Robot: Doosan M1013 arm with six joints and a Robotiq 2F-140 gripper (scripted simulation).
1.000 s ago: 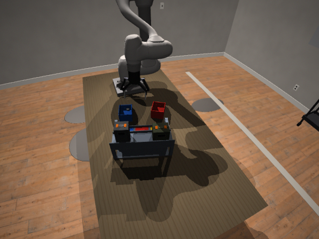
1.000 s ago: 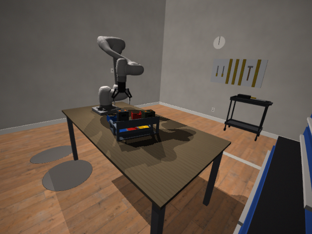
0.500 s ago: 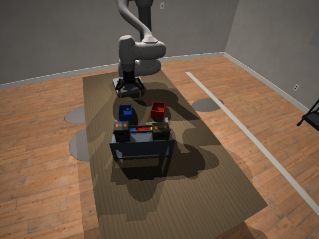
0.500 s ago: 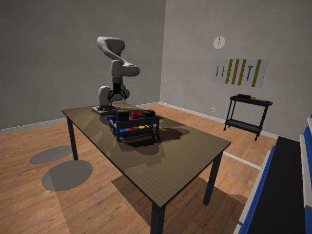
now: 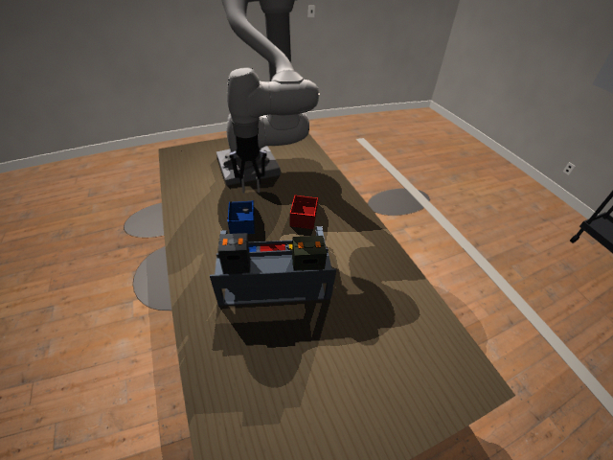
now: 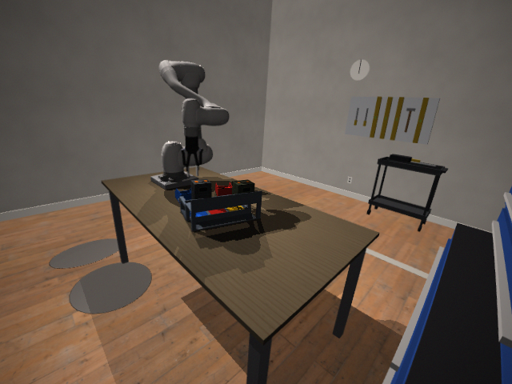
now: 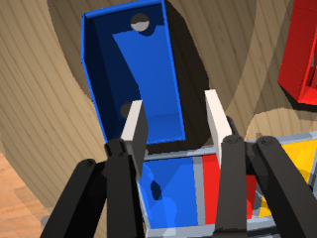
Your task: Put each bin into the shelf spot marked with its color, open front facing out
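The blue bin is 15 cm below my hand, 4 cm to the right of it and 2 cm behind it. From my hand the other things lie so: green toolbox 38 cm ahead, 4 cm below, 2 cm to the left; then red bin 21 cm to the left, 15 cm below, 7 cm ahead; then dark box 28 cm ahead, 18 cm to the right, 3 cm below.
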